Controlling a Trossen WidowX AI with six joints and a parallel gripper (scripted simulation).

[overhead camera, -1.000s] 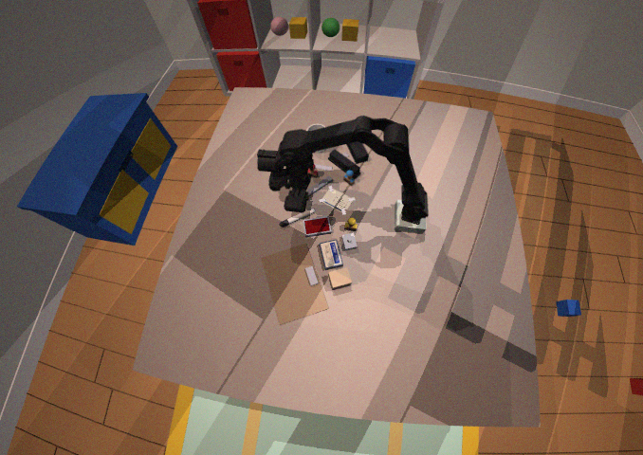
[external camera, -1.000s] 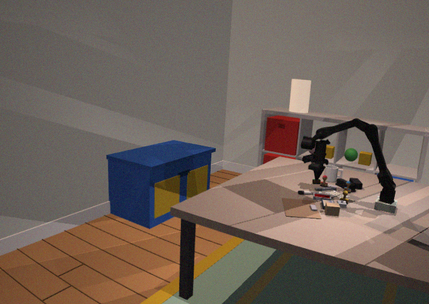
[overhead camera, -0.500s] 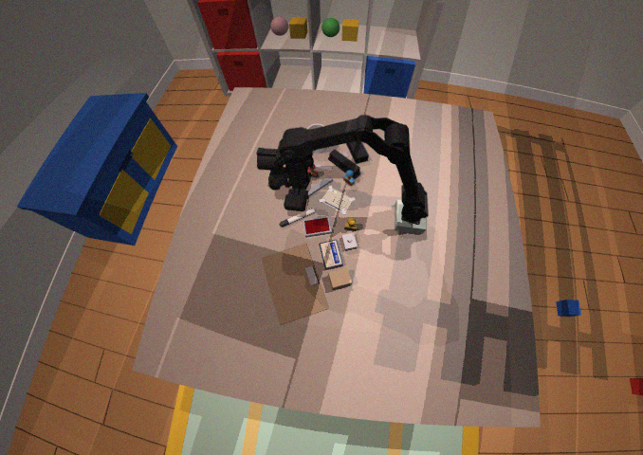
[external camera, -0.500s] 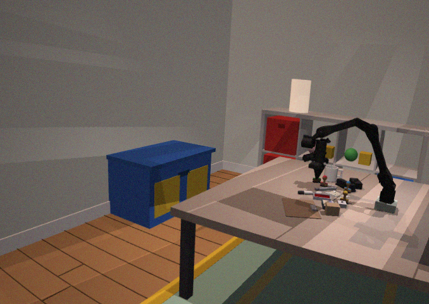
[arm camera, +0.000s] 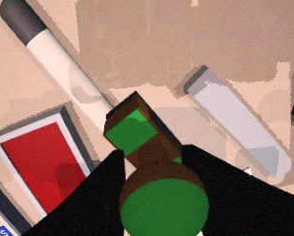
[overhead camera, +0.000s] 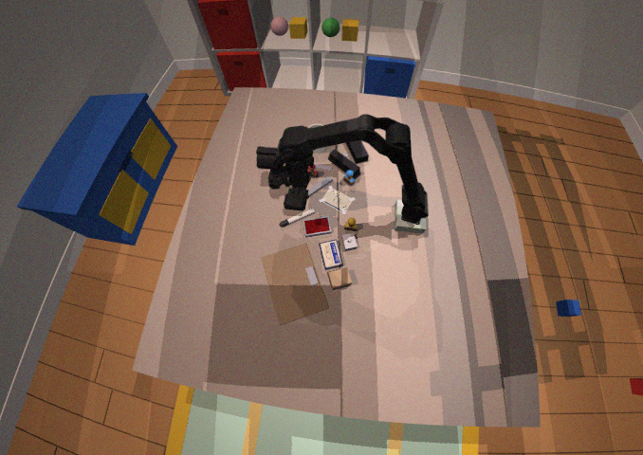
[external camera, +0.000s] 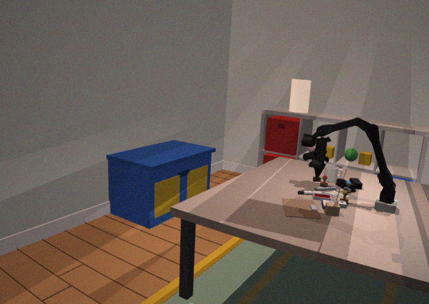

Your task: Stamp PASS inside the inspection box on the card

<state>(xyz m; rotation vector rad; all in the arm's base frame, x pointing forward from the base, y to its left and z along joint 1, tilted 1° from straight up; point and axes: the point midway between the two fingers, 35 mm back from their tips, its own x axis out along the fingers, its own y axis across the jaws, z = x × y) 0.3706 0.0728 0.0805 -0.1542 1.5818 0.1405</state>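
The red ink pad lies 80 mm below my gripper tip, 70 mm behind it and 60 mm to the left of it. Round my gripper tip: grey bar 90 mm to the right, 80 mm below, 20 mm behind; then green-knobbed stamp right at my gripper tip; then white marker 80 mm below, 60 mm to the left, 20 mm ahead.
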